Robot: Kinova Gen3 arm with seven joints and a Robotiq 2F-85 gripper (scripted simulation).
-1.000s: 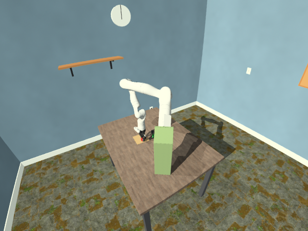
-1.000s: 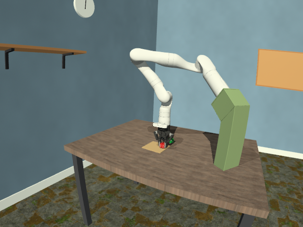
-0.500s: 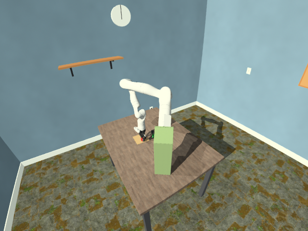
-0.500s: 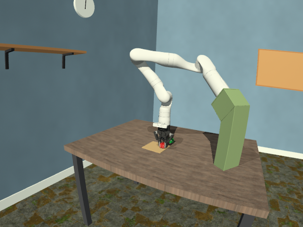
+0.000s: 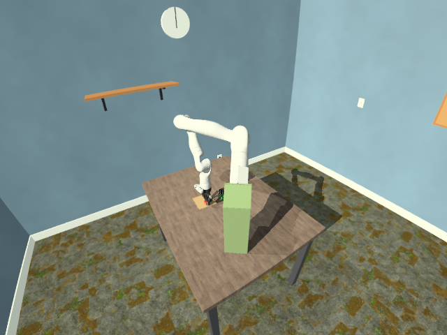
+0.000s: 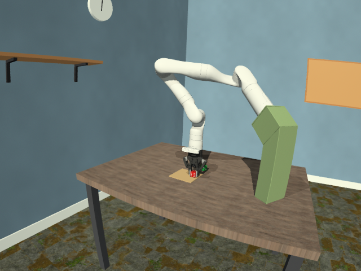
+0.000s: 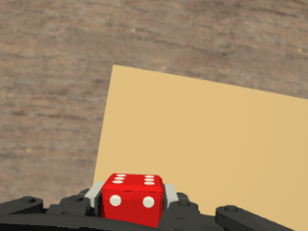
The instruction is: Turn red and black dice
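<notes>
My gripper is now right at the red die. From my hand the other things lie so: black die 6 cm ahead, 16 cm to the right, 1 cm below; then tan mat 4 cm ahead, 2 cm below; then green die 1 cm behind, 13 cm to the right, 1 cm below.
</notes>
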